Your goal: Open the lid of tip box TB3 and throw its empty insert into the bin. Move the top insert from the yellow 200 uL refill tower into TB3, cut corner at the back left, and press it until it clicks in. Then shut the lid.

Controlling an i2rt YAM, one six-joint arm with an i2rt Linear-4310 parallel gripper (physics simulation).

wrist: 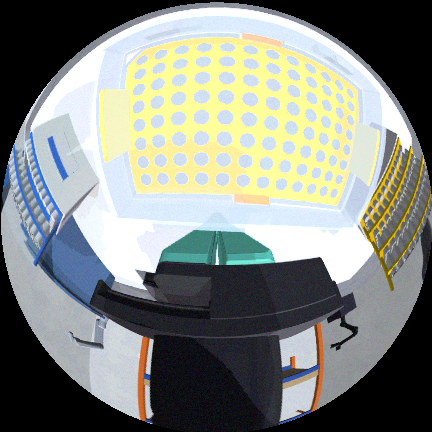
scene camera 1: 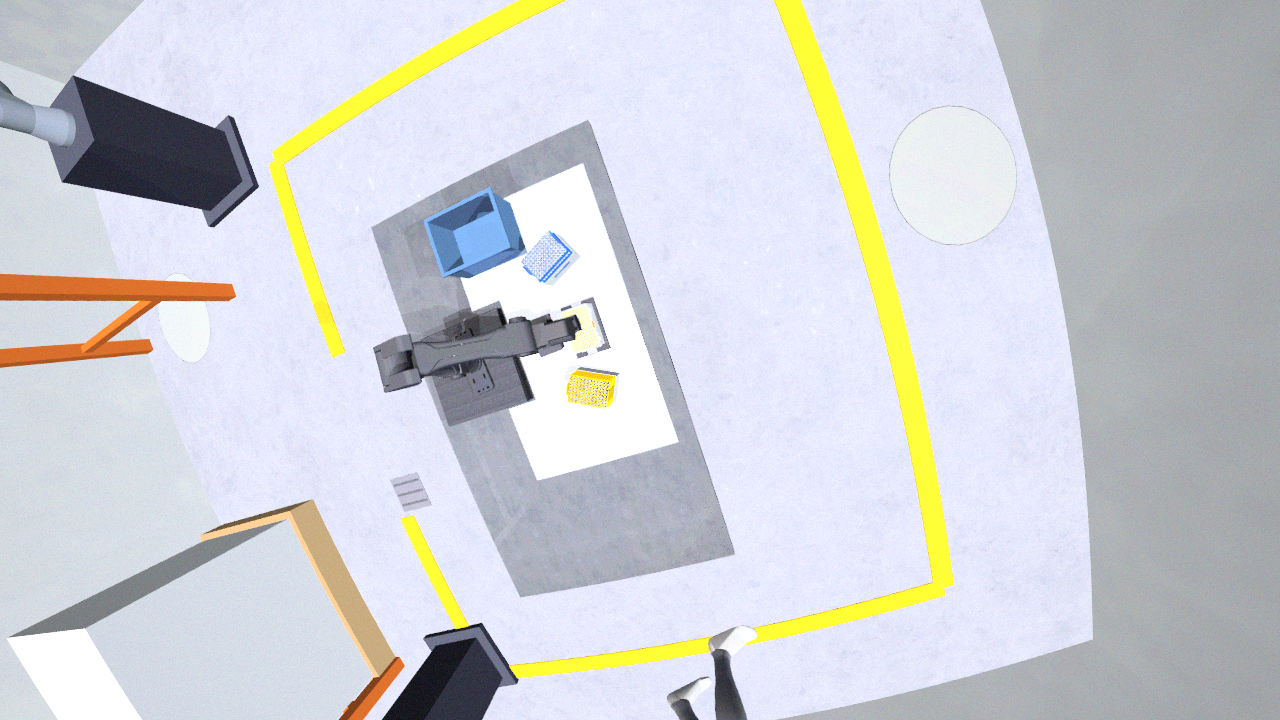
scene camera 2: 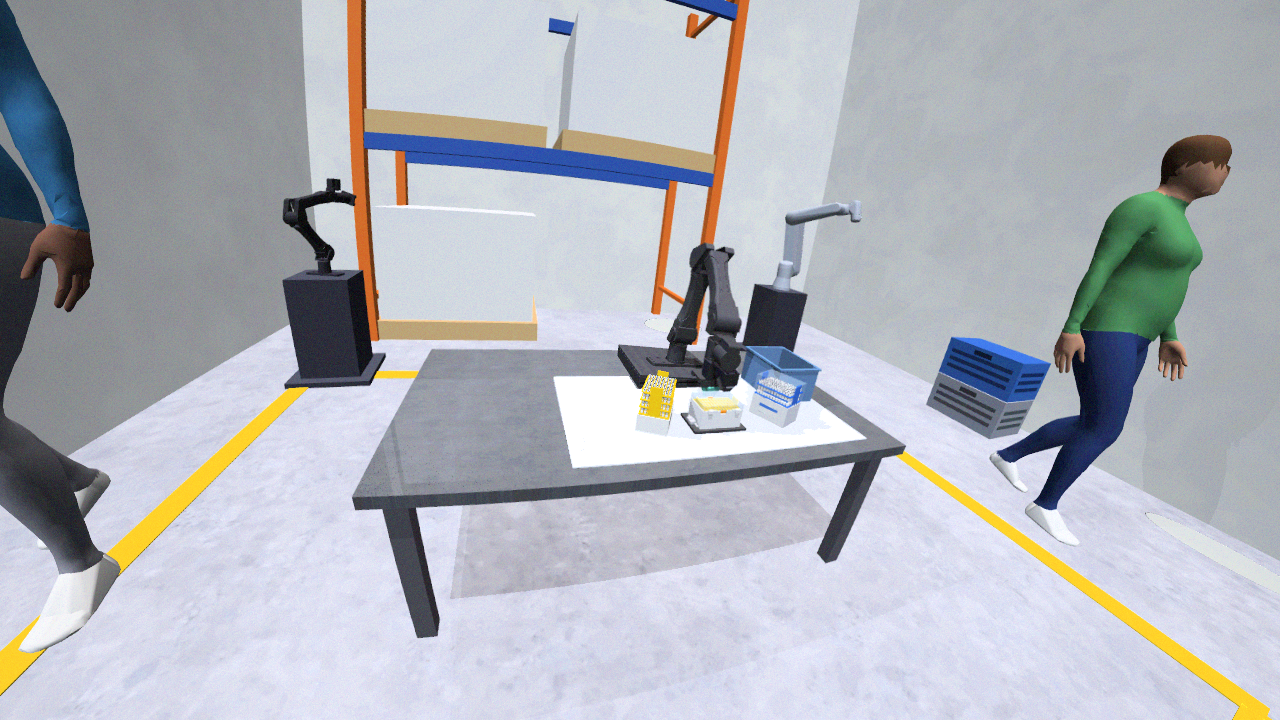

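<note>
Tip box TB3 (scene camera 1: pixel 586 331) (scene camera 2: pixel 716 414) (wrist: pixel 175 210) stands on the mat; its clear lid looks shut. Its yellow insert (wrist: pixel 214 106), with rows of round holes, shows through the lid. My gripper (scene camera 2: pixel 711 389) (wrist: pixel 216 218) is shut and empty. Its teal fingertips are at the robot-side edge of the lid, and their very ends look faint through the clear rim; contact cannot be told. In scene camera 1 the arm hides the fingertips. The yellow refill tower (scene camera 1: pixel 590 389) (scene camera 2: pixel 657 404) (wrist: pixel 397 212) holds stacked inserts. The blue bin (scene camera 1: pixel 474 236) (scene camera 2: pixel 783 362) (wrist: pixel 82 252) is beyond the blue tower.
A blue refill tower (scene camera 1: pixel 547 257) (scene camera 2: pixel 776 400) (wrist: pixel 40 200) stands between TB3 and the bin. A dark holder (scene camera 1: pixel 605 336) (scene camera 2: pixel 716 429) lies under TB3. A white mat (scene camera 1: pixel 617 438) (scene camera 2: pixel 590 447) covers part of the grey table (scene camera 1: pixel 617 528) (scene camera 2: pixel 456 447). A person (scene camera 2: pixel 1132 268) is at the right.
</note>
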